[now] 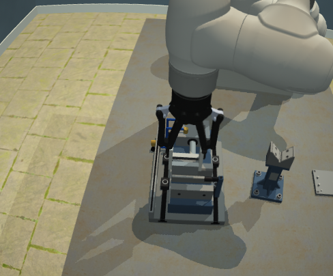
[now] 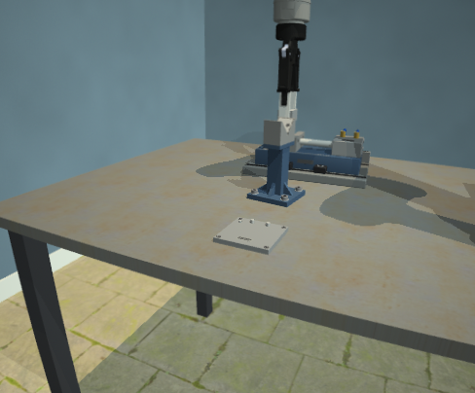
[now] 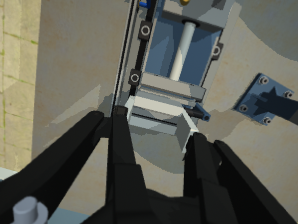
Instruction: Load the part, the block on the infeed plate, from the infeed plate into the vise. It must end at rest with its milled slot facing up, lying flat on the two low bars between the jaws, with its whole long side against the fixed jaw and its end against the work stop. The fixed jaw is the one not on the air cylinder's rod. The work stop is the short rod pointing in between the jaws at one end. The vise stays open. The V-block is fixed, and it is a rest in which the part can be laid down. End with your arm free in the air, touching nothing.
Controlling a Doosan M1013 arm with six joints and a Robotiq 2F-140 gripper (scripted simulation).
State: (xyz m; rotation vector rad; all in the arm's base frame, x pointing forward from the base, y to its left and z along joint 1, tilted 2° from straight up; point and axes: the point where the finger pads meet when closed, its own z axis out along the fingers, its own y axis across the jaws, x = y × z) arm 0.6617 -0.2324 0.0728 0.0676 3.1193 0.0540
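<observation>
My gripper is now 2 cm above the part. Also, from my hand: work stop 7 cm to the left, 7 cm below; moving jaw 3 cm behind, 2 cm to the left, 9 cm below; fixed jaw 3 cm ahead, 2 cm to the left, 9 cm below.
</observation>
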